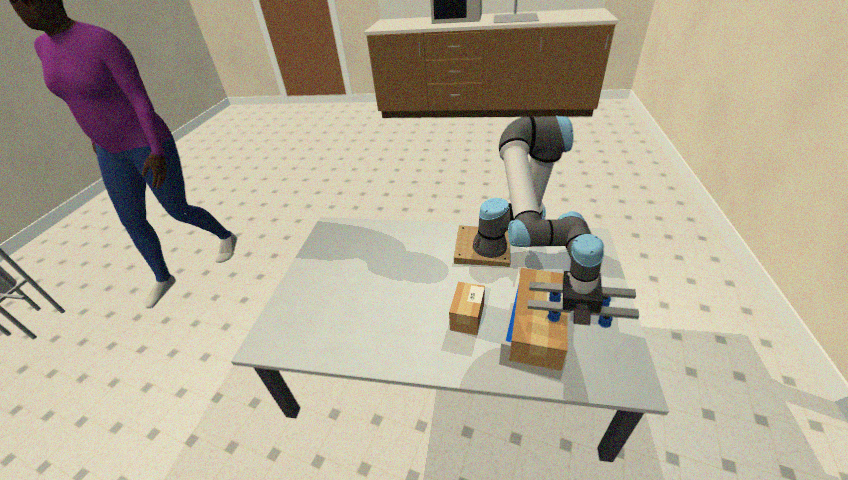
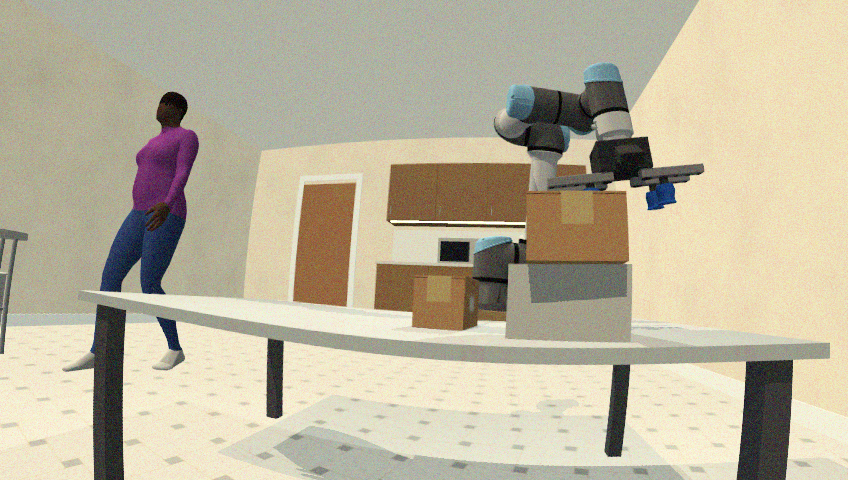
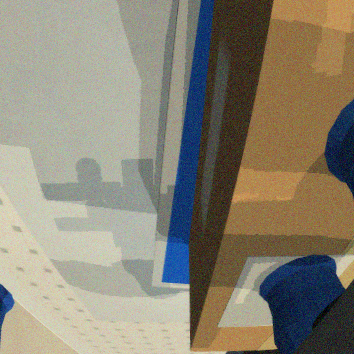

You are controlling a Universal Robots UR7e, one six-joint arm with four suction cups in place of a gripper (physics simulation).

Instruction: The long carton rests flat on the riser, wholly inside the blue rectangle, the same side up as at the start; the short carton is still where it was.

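Frame: origin at the arm's base, x back, y left, z down, level; centimetres.
Seen in the pictures: hand, its tool point: [image 3: 125,237]; arm's base, origin of its link: [image 1: 489,246] [image 2: 487,310].
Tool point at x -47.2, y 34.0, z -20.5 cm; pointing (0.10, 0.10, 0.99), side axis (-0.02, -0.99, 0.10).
Offsets run from my tool point to a thing's middle. Level surfaces: height alone.
The long carton @[dz +5.9, dx +0.4, dy -10.9 cm] [image 1: 537,330] [image 2: 575,235] [image 3: 288,140] lies flat on the grey riser @[dz +17.1, dx +8.0, dy -10.6 cm] [image 2: 570,310], its taped side up. A strip of the blue rectangle @[dz +11.1, dx +8.0, dy -10.6 cm] [image 1: 512,319] [image 3: 189,140] shows along the carton's left edge. My suction gripper [image 1: 582,303] [image 2: 620,172] sits on the carton's top near its right edge. Its two left cups rest on the carton, and the two right cups hang off the side in free air. The short carton @[dz +17.9, dx +8.1, dy -36.0 cm] [image 1: 467,307] [image 2: 443,301] stands on the table @[dz +23.1 cm] [image 1: 354,310] [image 2: 295,319] to the left of the riser, apart from it.
A person [image 1: 116,119] [image 2: 158,196] in a purple top walks on the floor to the left of the table. The arm's base [image 1: 489,238] stands on a wooden plate behind the cartons. A chair [image 1: 14,292] is at the far left, and a cabinet [image 1: 486,65] at the back.
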